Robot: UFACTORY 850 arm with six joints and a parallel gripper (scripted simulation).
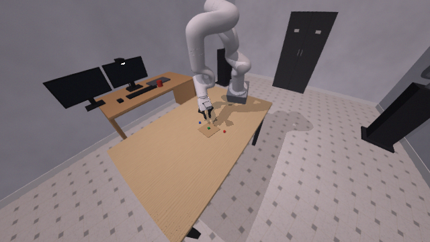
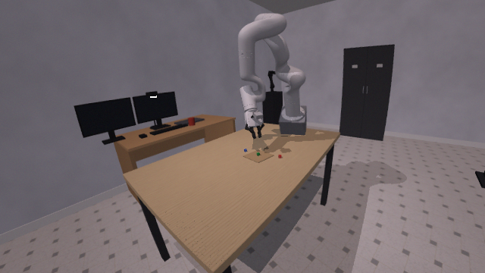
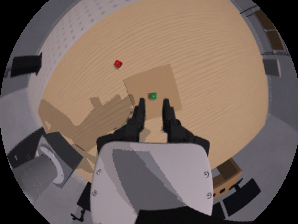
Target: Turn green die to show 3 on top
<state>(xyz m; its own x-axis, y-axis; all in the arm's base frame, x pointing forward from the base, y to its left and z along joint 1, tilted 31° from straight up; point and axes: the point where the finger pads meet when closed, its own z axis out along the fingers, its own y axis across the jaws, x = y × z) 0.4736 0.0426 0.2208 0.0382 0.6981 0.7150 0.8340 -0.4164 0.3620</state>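
My hand is 12 cm above the green die and 1 cm to the right of it. The rest, counted from my hand: red die: 13 cm to the left, 13 cm below, 6 cm behind; then tan mat: 13 cm below, 1 cm to the left, 1 cm ahead; then blue die: 13 cm below, 11 cm to the right, 1 cm ahead.
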